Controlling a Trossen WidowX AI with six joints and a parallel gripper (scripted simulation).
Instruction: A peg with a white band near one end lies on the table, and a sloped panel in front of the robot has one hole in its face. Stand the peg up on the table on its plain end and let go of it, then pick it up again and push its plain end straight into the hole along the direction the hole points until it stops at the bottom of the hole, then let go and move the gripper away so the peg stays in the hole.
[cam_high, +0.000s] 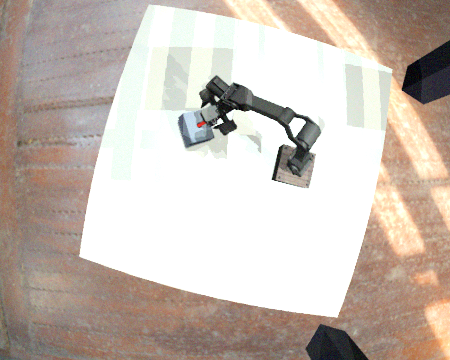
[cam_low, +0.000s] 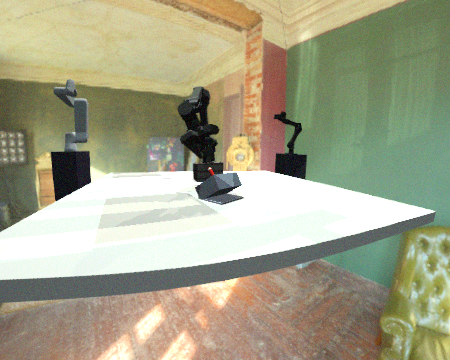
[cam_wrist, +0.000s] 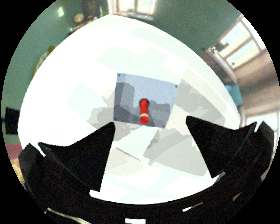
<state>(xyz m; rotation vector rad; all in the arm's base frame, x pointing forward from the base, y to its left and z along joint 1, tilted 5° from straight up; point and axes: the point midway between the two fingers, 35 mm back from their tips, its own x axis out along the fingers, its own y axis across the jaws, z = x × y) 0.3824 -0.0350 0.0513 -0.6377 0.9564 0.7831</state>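
My gripper tip is now 1 cm short of the red peg, 1 cm to the right of it and 5 cm above it. From my gripper tip the other things lie so: sloped panel: 4 cm ahead, 4 cm to the left, 10 cm below.
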